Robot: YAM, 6 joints.
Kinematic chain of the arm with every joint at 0, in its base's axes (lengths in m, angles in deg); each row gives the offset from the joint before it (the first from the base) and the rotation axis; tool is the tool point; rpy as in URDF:
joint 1: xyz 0 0 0.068 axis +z
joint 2: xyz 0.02 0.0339 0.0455 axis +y
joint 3: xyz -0.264 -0.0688 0 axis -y
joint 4: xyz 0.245 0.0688 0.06 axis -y
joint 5: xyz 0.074 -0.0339 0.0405 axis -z
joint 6: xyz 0.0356 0 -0.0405 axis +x
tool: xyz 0 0 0 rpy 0 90 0
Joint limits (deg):
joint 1: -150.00..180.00
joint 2: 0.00..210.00
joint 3: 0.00..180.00
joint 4: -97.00..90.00
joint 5: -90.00..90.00
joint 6: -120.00..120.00
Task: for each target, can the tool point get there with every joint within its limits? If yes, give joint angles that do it. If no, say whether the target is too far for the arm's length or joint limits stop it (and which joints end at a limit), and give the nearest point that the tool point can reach.
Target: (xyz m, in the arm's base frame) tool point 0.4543 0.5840 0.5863
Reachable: no: too far | nearest point 0.3335 0.4287 0.4571 | short by 0.235 m
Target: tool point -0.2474 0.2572 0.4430
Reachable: yes | joints 133.91 88.34 76.06 44.88 0.21 -82.56
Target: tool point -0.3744 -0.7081 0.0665
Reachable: no: too far | nearest point -0.3014 -0.5699 0.0759 | short by 0.157 m
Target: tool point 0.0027 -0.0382 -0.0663
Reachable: yes | joints 132.28 185.96 24.24 -7.61 -41.79 -9.57
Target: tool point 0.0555 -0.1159 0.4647
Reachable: yes | joints -65.18 41.26 49.88 39.09 -2.69 40.88
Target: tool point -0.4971 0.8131 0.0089
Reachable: no: too far | nearest point -0.3348 0.5477 0.0438 | short by 0.313 m
